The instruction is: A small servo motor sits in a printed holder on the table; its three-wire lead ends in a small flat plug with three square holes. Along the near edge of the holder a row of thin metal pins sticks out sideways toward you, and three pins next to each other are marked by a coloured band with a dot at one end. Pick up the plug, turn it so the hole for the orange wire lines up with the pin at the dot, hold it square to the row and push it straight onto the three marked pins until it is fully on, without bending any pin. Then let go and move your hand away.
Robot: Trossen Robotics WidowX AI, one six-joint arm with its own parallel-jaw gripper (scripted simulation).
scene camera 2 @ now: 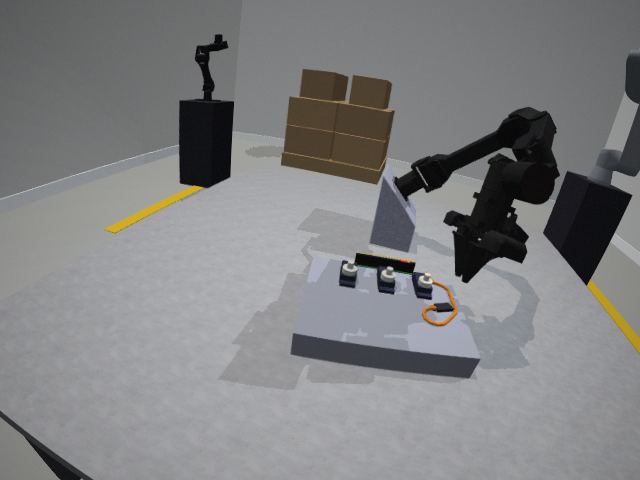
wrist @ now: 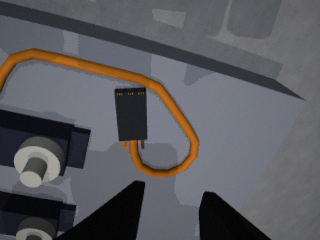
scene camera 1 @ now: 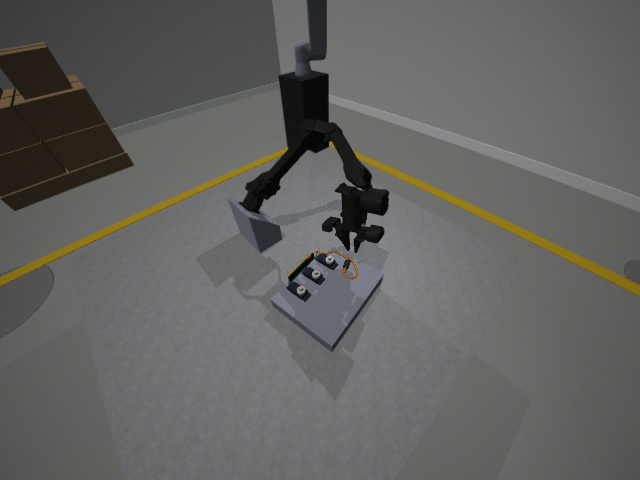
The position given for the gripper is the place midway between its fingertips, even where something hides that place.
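Observation:
The gripper (scene camera 2: 460,279) is visible, also in the wrist view (wrist: 172,196) and in scene camera 1 (scene camera 1: 352,251). A grey holder block (wrist: 240,117) is visible as well.

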